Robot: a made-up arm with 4 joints.
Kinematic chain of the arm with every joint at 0, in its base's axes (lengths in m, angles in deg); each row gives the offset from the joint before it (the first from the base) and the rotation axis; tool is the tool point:
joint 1: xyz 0 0 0.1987 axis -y
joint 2: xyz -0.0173 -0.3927 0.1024 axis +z
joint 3: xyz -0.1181 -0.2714 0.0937 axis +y
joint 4: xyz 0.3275 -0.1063 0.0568 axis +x
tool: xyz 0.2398 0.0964 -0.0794
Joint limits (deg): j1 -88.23..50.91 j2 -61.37..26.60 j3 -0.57..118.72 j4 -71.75..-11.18
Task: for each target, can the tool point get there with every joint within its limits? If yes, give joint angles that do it. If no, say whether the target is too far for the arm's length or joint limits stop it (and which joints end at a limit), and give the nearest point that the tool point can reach.
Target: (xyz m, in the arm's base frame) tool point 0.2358 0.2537 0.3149
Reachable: no: joint limits stop it (at a limit: joint 2, joint 4) | nearest point 0.4545 -0.4657 0.4227 | short by 0.760 m
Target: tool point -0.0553 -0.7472 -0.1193
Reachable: yes | joints 5.41 -34.05 56.86 -28.87
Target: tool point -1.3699 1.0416 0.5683
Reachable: no: too far | nearest point -0.6074 -0.1807 0.3626 | short by 1.455 m
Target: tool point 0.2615 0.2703 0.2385
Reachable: no: joint limits stop it (at a limit: joint 2, joint 4) | nearest point 0.5019 -0.4654 0.2751 | short by 0.775 m
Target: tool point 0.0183 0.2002 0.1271
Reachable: no: joint limits stop it (at a limit: joint 1, joint 2, joint 3, joint 4) | nearest point -0.0856 -0.1622 -0.3544 | short by 0.612 m
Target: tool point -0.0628 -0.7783 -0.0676
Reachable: yes | joints 3.37 -43.44 47.98 -24.02
